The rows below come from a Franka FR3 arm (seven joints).
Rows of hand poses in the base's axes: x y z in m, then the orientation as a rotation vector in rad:
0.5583 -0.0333 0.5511 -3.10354 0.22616 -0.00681
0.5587 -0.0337 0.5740 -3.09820 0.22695 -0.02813
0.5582 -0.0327 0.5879 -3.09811 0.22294 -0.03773
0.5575 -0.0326 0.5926 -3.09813 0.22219 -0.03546
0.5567 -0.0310 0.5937 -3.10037 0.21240 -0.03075
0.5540 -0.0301 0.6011 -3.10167 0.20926 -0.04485
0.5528 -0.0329 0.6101 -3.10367 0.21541 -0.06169
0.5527 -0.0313 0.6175 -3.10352 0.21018 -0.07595
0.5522 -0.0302 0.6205 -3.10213 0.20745 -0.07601
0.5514 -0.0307 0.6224 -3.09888 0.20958 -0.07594
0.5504 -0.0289 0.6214 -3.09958 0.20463 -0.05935
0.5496 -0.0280 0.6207 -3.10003 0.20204 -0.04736
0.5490 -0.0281 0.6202 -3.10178 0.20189 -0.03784
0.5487 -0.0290 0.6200 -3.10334 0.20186 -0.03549
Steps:
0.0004 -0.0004 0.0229 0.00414 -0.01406 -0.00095
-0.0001 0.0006 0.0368 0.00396 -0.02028 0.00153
-0.0008 0.0007 0.0415 0.00413 -0.01883 0.00203
-0.0016 0.0023 0.0426 0.00283 -0.01579 0.00846
-0.0043 0.0032 0.0500 0.00092 -0.02476 0.01039
-0.0055 0.0004 0.0590 -0.00255 -0.03528 0.00637
-0.0056 0.0020 0.0664 -0.00303 -0.04449 0.00958
-0.0061 0.0031 0.0694 -0.00148 -0.04469 0.01127
-0.0069 0.0026 0.0713 0.00162 -0.04489 0.00977
-0.0079 0.0044 0.0703 0.00237 -0.03429 0.01314
-0.0087 0.0053 0.0696 0.00285 -0.02661 0.01494
-0.0093 0.0052 0.0691 0.00170 -0.02037 0.01520
-0.0096 0.0043 0.0689 0.00028 -0.01874 0.01530

